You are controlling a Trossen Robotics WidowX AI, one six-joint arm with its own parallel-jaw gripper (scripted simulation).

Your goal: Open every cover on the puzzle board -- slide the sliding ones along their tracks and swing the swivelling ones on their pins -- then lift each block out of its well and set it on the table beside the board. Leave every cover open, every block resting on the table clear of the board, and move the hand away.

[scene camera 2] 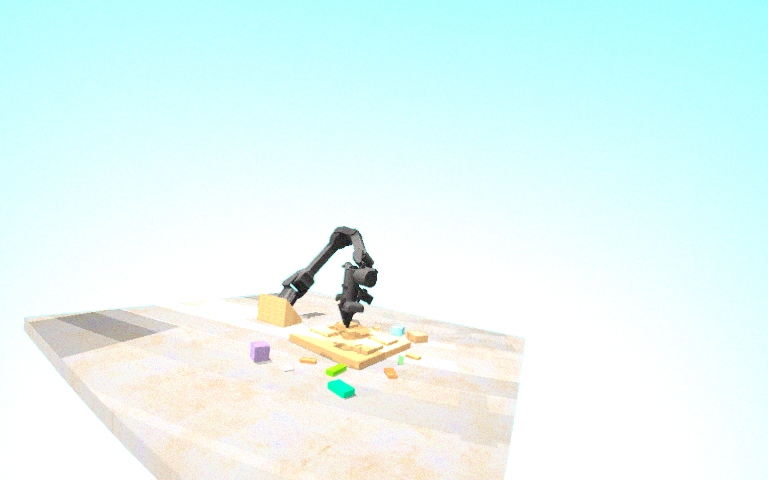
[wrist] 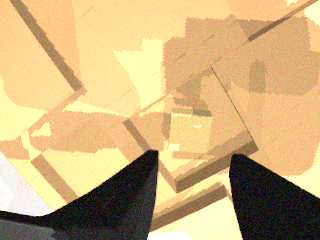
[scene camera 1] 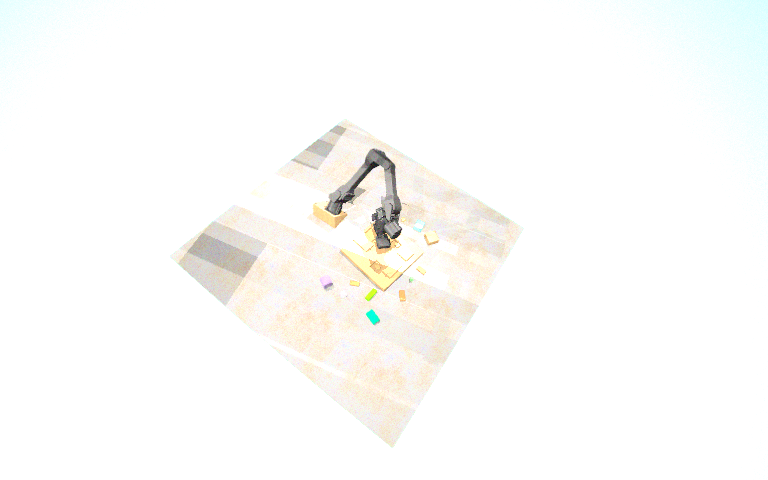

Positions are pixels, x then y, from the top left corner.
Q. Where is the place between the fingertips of the gripper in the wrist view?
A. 194, 162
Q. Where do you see a tan puzzle board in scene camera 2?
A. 331, 347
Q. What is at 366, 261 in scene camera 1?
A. A tan puzzle board.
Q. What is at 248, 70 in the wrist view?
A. A tan puzzle board.
